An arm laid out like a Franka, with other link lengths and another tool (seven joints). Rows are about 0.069 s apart.
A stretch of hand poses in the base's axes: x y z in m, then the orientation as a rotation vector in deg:
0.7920 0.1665 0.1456 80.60 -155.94 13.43
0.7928 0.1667 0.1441 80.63 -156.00 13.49
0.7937 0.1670 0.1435 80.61 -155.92 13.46
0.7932 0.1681 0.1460 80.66 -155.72 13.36
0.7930 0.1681 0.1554 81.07 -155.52 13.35
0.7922 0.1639 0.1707 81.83 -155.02 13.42
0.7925 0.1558 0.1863 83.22 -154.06 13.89
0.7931 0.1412 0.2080 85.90 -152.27 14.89
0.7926 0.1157 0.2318 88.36 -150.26 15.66
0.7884 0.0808 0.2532 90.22 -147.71 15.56
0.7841 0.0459 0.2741 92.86 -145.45 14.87
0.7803 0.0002 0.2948 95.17 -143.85 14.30
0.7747 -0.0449 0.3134 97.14 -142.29 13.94
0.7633 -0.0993 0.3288 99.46 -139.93 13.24
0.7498 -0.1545 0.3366 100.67 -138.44 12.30
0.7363 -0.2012 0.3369 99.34 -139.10 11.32
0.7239 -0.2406 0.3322 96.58 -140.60 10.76
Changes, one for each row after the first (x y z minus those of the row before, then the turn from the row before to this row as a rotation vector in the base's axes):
0.0008 0.0002 -0.0015 0.00 -0.08 0.01
0.0009 0.0003 -0.0006 -0.02 0.08 0.01
-0.0005 0.0011 0.0025 -0.02 0.18 0.07
-0.0002 0.0000 0.0094 0.01 0.02 0.30
-0.0008 -0.0042 0.0153 -0.09 0.10 0.58
0.0003 -0.0081 0.0156 -0.35 0.08 1.09
0.0006 -0.0146 0.0217 -0.69 0.04 2.10
-0.0005 -0.0255 0.0238 -0.70 0.32 2.02
-0.0042 -0.0349 0.0214 -0.65 1.25 1.79
-0.0043 -0.0349 0.0209 0.06 0.95 2.18
-0.0038 -0.0457 0.0207 0.25 0.50 1.81
-0.0056 -0.0451 0.0186 0.07 0.48 1.62
-0.0114 -0.0544 0.0154 -0.01 1.01 2.06
-0.0135 -0.0552 0.0078 0.17 0.93 1.14
-0.0135 -0.0467 0.0003 0.32 0.52 -1.04
-0.0124 -0.0394 -0.0047 0.01 0.32 -2.13

